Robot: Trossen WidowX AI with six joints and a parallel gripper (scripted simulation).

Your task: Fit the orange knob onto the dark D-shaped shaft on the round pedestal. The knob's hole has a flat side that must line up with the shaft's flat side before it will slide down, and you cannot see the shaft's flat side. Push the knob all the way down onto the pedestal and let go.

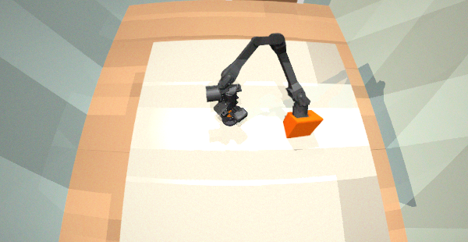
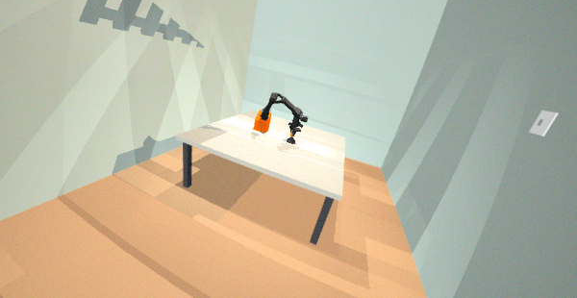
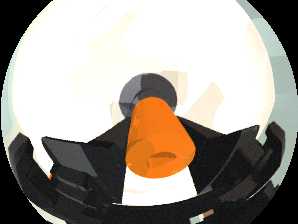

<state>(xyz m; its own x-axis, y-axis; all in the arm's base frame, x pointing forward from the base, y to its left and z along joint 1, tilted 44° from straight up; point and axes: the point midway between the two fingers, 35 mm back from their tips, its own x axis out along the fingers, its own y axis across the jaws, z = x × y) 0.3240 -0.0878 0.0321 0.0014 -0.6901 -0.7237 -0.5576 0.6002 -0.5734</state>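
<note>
Now: gripper tip 20 mm below the orange knob. Also, from my gripper tip: dark pedestal: 40 mm below.
</note>
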